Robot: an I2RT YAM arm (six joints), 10 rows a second.
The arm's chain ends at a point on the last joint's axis. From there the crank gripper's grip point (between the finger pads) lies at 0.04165 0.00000 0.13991 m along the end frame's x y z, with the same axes.
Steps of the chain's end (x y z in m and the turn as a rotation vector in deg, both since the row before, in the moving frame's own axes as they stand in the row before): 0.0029, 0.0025, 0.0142, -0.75, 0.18, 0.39; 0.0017, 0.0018, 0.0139, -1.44, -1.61, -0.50; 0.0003, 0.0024, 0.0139, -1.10, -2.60, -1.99; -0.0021, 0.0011, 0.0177, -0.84, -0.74, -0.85
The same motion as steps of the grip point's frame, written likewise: 0.0033, 0.0046, 0.0141, -0.75, 0.18, 0.39; -0.0022, 0.0050, 0.0150, -1.44, -1.61, -0.50; -0.0061, 0.0038, 0.0156, -1.10, -2.60, -1.99; -0.0039, 0.0026, 0.0182, -0.84, -0.74, -0.85
